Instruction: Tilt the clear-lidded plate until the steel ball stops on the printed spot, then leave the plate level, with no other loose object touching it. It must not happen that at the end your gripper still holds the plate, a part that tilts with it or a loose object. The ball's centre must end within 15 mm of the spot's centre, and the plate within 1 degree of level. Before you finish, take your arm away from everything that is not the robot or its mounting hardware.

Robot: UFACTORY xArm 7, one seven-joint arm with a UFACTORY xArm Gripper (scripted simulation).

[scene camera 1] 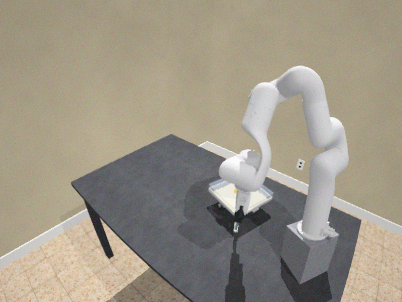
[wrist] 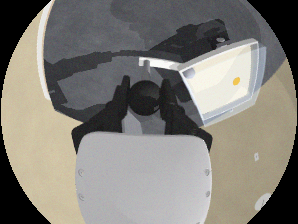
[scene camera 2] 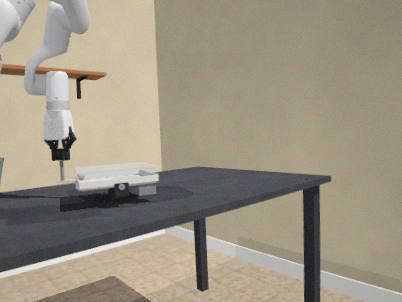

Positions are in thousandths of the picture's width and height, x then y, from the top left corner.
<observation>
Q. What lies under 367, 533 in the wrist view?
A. The gripper.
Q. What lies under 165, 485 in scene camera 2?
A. The gripper.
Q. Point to a clear-lidded plate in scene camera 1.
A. At 561, 637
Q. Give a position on a clear-lidded plate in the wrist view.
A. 760, 364
</observation>
